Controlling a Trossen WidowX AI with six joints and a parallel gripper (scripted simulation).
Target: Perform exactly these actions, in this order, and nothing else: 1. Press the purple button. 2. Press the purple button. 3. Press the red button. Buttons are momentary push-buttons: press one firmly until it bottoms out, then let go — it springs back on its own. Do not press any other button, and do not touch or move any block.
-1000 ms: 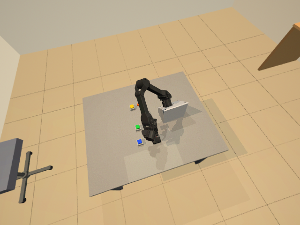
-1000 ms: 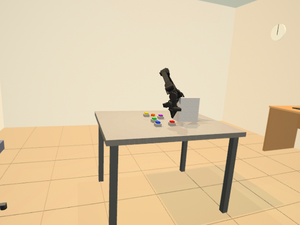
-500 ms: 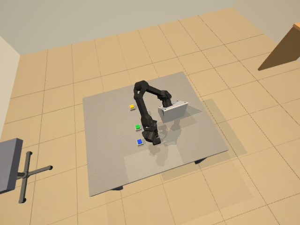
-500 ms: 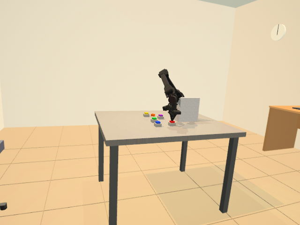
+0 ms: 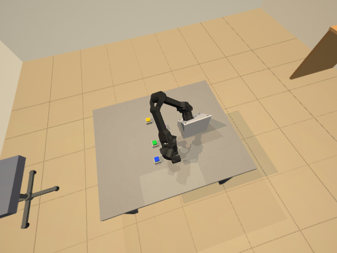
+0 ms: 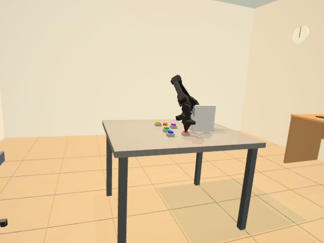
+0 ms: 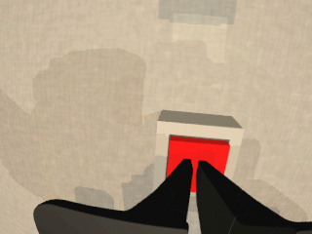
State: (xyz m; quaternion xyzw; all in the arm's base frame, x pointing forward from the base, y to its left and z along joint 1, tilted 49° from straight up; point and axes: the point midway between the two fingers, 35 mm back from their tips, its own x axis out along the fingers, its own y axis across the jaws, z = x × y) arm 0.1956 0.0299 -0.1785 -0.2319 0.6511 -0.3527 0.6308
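My gripper tip is now 10 mm above the red button. Also, from my gripper tip: blue button (120 mm ahead, 10 mm to the right); then purple button (240 mm to the right, 30 mm behind); then green button (140 mm to the right, 90 mm ahead).
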